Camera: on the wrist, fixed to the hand. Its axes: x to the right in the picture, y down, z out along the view.
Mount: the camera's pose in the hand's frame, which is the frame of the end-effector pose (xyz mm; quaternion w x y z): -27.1 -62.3 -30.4 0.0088 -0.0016 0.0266 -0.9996
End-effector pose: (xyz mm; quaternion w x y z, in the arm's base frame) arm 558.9 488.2 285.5 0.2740 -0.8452 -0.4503 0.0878
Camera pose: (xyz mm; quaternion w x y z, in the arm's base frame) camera 510.8 482.3 342.0 0.1008 0.4399 -0.8417 -0.2963
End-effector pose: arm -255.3 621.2 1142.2 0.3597 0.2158 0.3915 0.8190
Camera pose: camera -230.9 613.0 1072.4 0.8118 -0.4118 0.2274 -0.3460
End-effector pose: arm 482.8 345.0 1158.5 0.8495 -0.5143 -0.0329 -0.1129
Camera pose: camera 440.6 294.7 1193.6 0.1053 -0.0300 0.4916 0.8639
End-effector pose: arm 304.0 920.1 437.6 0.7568 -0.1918 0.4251 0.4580
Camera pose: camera 337.2 853.5 436.4 0.4529 -0.4400 -0.1686 -0.7569
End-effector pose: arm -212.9 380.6 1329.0 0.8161 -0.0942 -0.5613 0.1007
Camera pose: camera -190.3 312.1 1310.6 0.1226 0.5562 -0.0776 -0.8183
